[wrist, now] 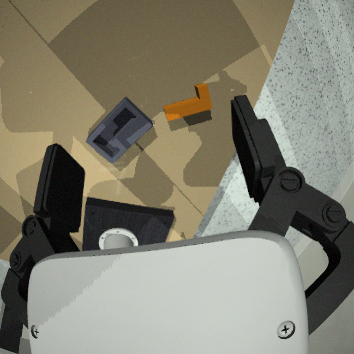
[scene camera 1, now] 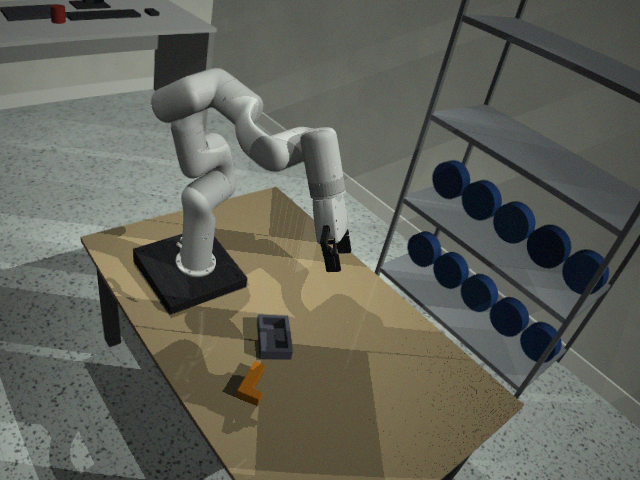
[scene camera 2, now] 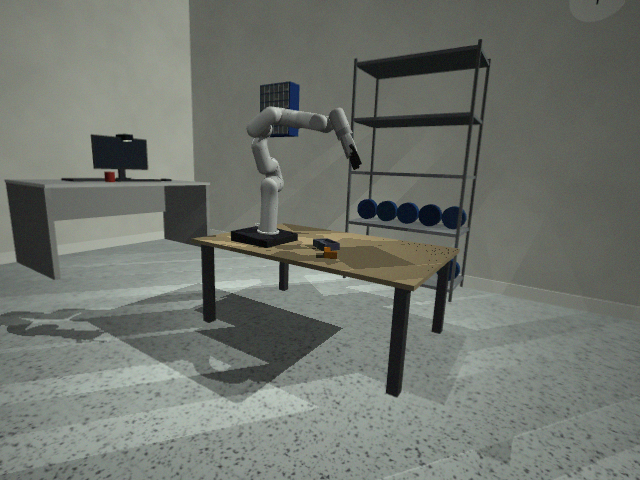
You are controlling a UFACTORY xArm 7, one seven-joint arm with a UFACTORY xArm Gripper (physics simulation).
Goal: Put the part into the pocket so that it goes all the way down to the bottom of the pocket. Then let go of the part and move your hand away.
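Pixels of known places: gripper, fingertip midpoint: (wrist: 144, 135) (scene camera 1: 339, 261) (scene camera 2: 357, 167); arm's base at its link origin: (wrist: 117, 241) (scene camera 1: 195, 262) (scene camera 2: 268, 232).
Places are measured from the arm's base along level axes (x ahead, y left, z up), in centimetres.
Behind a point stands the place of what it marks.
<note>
The orange L-shaped part (scene camera 1: 250, 384) @[x 44.6, y -17.8, z -1.7 cm] (scene camera 2: 330, 253) @[x 46.5, y -20.5, z -2.3 cm] (wrist: 189, 107) @[x 43.3, y -16.2, z -1.7 cm] lies on the table, a short way from the grey block with the pocket (scene camera 1: 275, 352) @[x 41.1, y -5.0, z -1.7 cm] (scene camera 2: 330, 246) (wrist: 136, 111) @[x 41.6, y -4.1, z -1.1 cm]. The pocket is a recess in the block's top and the part is outside it, apart from the block. My gripper (scene camera 1: 337, 258) @[x 52.1, y -3.5, z 37.9 cm] (scene camera 2: 355, 164) @[x 52.1, y -3.5, z 37.9 cm] (wrist: 144, 135) @[x 52.1, y -3.5, z 37.9 cm] is open and empty, high above the table. In the wrist view the block shows between the fingers, beyond their tips, and the part lies nearer the right finger.
The wooden table (scene camera 1: 320, 413) @[x 61.7, y -8.6, z -4.7 cm] (scene camera 2: 372, 273) @[x 70.3, y -34.4, z -4.7 cm] carries the arm's black base plate (scene camera 1: 170, 297) @[x 7.1, y -15.1, z -1.1 cm] (scene camera 2: 242, 238) @[x -7.5, y -14.2, z -2.2 cm] (wrist: 160, 220) @[x 8.8, y -13.1, z -1.1 cm]. A metal shelf rack (scene camera 1: 421, 160) (scene camera 2: 472, 144) with blue discs stands beyond the table. A grey desk (scene camera 1: 129, 36) (scene camera 2: 129, 198) stands farther back.
</note>
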